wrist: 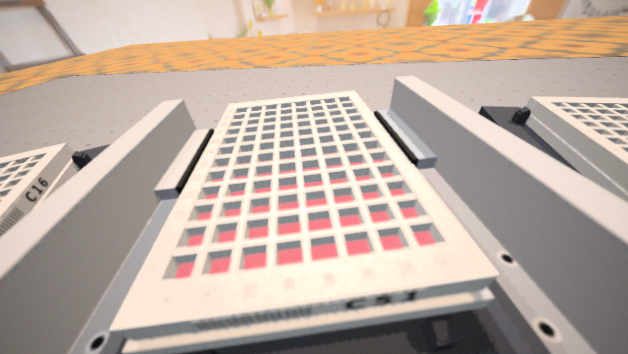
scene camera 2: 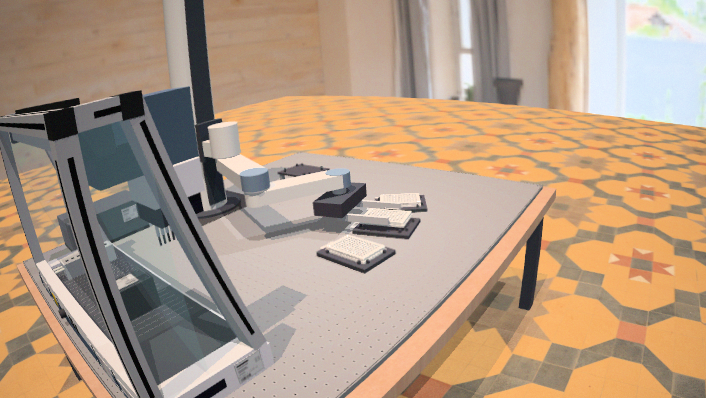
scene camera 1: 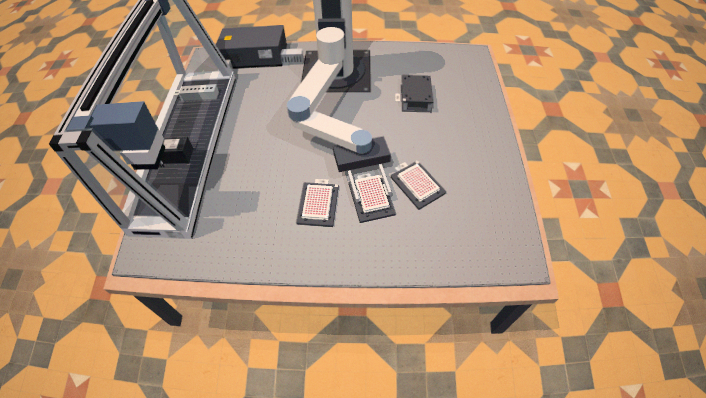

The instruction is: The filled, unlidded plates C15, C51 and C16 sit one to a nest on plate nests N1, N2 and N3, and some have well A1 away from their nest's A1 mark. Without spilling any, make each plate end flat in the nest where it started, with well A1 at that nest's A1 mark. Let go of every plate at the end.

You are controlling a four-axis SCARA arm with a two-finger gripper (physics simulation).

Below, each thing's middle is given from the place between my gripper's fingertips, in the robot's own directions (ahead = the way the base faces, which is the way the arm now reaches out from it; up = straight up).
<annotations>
I see the nest N2 (scene camera 2: 372, 230) 20 mm behind my hand, 10 mm to the right of it and 40 mm below it. Also, from my hand: nest N3 (wrist: 501, 116) (190 mm to the right, 40 mm below); dark box (scene camera 1: 246, 40) (830 mm behind, 560 mm to the right, 10 mm above); dark raised stand (scene camera 1: 415, 86) (520 mm behind, 180 mm to the left, 10 mm above).
</annotations>
